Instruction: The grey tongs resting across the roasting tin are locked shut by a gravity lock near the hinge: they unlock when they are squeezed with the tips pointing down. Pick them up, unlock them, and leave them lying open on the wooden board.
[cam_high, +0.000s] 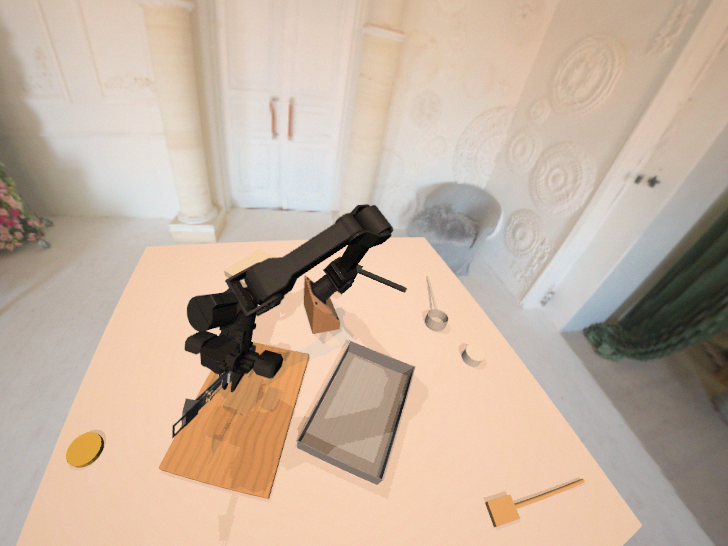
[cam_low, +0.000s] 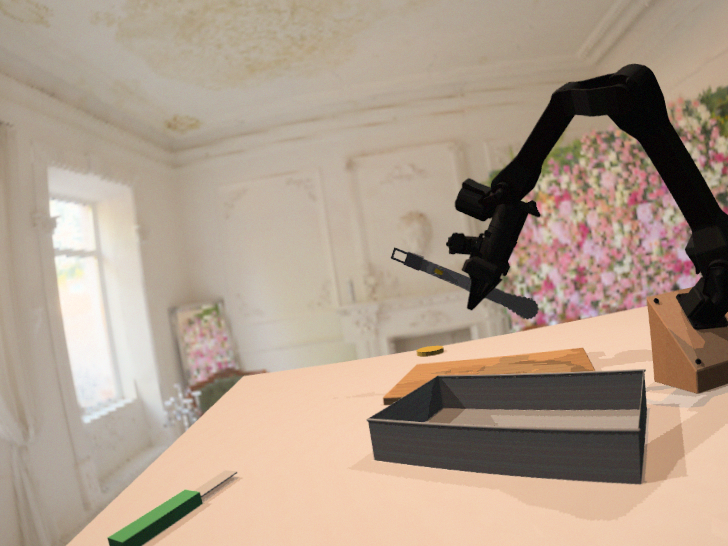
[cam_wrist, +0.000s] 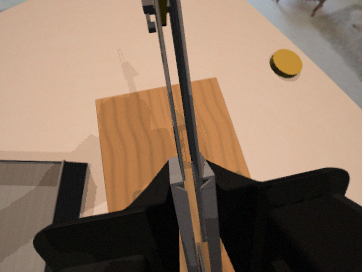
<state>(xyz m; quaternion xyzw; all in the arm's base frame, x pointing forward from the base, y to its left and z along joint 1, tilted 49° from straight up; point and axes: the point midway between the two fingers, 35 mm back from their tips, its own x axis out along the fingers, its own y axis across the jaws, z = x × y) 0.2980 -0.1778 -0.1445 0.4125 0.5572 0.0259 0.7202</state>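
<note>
My gripper tip is 2 cm past the wooden board, 1 cm to the right of it and 13 cm above it. Also, from my gripper tip: green-handled knife (43 cm ahead, 36 cm to the left, 13 cm below); grey roasting tin (3 cm ahead, 30 cm to the left, 11 cm below).
</note>
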